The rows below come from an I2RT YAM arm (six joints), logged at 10 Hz.
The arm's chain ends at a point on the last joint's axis. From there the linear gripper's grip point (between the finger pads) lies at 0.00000 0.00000 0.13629 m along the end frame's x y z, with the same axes.
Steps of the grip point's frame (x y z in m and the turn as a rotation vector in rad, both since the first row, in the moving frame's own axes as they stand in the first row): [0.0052, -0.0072, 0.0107, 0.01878, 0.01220, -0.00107]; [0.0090, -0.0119, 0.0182, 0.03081, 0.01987, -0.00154]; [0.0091, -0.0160, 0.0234, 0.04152, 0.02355, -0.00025]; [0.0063, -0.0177, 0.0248, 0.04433, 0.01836, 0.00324]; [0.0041, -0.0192, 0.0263, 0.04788, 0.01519, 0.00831]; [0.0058, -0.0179, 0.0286, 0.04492, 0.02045, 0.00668]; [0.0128, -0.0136, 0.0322, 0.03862, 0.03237, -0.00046]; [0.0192, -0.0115, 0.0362, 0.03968, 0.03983, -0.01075]
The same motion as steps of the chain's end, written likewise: [0.0035, -0.0046, 0.0107, 0.01878, 0.01220, -0.00107]; [0.0063, -0.0077, 0.0183, 0.03081, 0.01987, -0.00154]; [0.0059, -0.0103, 0.0236, 0.04152, 0.02355, -0.00025]; [0.0038, -0.0117, 0.0250, 0.04433, 0.01836, 0.00324]; [0.0020, -0.0127, 0.0265, 0.04788, 0.01519, 0.00831]; [0.0030, -0.0118, 0.0288, 0.04492, 0.02045, 0.00668]; [0.0084, -0.0083, 0.0324, 0.03862, 0.03237, -0.00046]; [0.0138, -0.0061, 0.0364, 0.03968, 0.03983, -0.01075]
